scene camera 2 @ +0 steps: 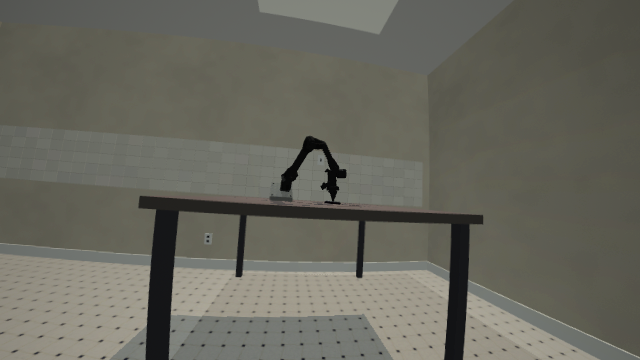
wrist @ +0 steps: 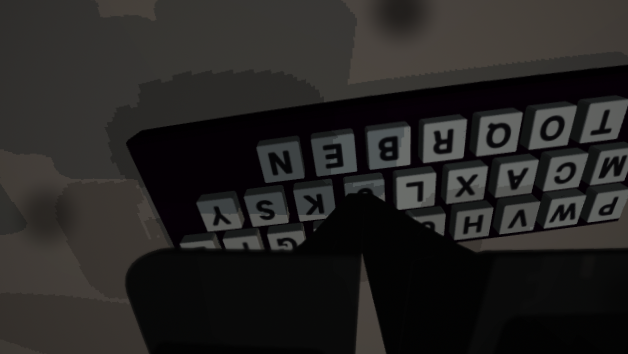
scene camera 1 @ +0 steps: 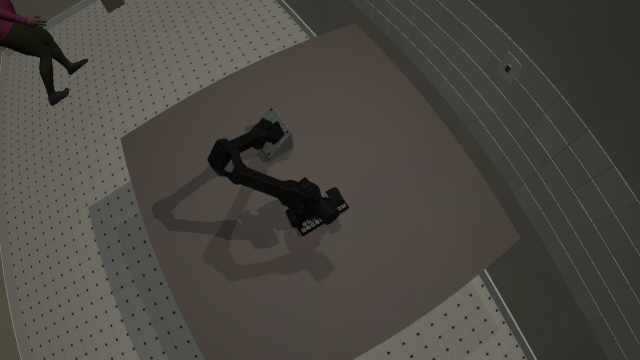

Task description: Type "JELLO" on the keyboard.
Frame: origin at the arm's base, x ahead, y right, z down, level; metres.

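Seen in the pictures: gripper, fingertip midpoint: [scene camera 2: 333, 201] [wrist: 358, 205] [scene camera 1: 317, 216]; arm's base, origin of the base link: [scene camera 2: 285, 188] [scene camera 1: 275, 132].
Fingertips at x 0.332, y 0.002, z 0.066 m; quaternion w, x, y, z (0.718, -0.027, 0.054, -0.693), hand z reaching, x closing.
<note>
Offsets run from my fingertips to a thing's middle. "pt": to the spot under its first point. Level surfaces: height alone.
The black keyboard @[pt dx +0.031, dy +0.070, dz +0.006 m] [scene camera 1: 303, 233] [wrist: 190, 145] with white letter keys lies on the table, upside down in the wrist view. My gripper [wrist: 358, 205] is shut and empty, its tips over the key between K and L, which they mostly cover; a curved part of its letter shows. Whether the tips touch it I cannot tell. The L key @[dx -0.004, dy -0.020, dz +0.003 m] [wrist: 416, 188] is just right of the tips, the E key @[dx -0.020, dy +0.008, dz +0.003 m] [wrist: 334, 153] up and to the left, and the O key @[dx -0.026, dy -0.064, dz +0.003 m] [wrist: 551, 128] up and to the right. In scene camera 2 my gripper [scene camera 2: 333, 199] points down at the keyboard @[dx -0.004, dy -0.016, dz +0.009 m] [scene camera 2: 333, 202].
The K key @[dx -0.001, dy +0.016, dz +0.003 m] [wrist: 314, 202] is left of the tips and the B key @[dx -0.021, dy -0.010, dz +0.003 m] [wrist: 388, 147] above them. The arm's base plate [scene camera 1: 270, 150] [scene camera 2: 281, 198] stands on the brown table @[dz +0.018 m] [scene camera 1: 400, 150]. A person [scene camera 1: 42, 50] stands on the floor beyond the table in scene camera 1.
</note>
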